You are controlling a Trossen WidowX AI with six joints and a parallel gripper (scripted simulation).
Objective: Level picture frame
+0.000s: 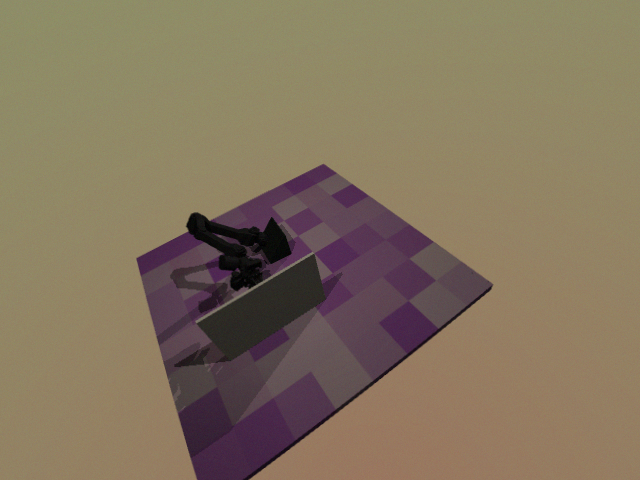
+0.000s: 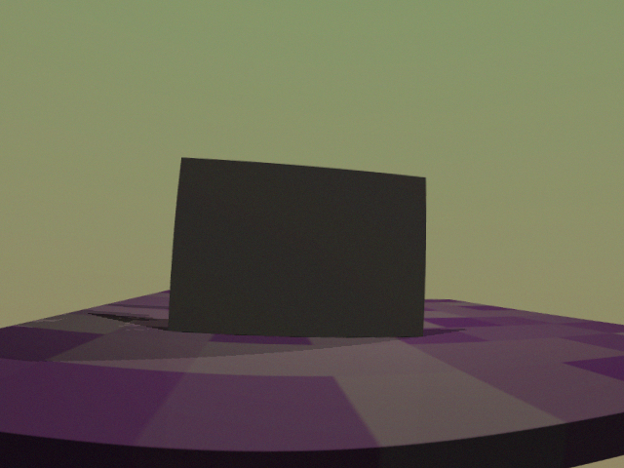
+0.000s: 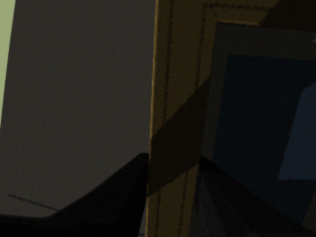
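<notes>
The picture frame lies 10 mm ahead of my gripper tip, 10 mm to the right of it and 50 mm below it. Also, from my gripper tip: wall panel 20 mm ahead, 60 mm below.
</notes>
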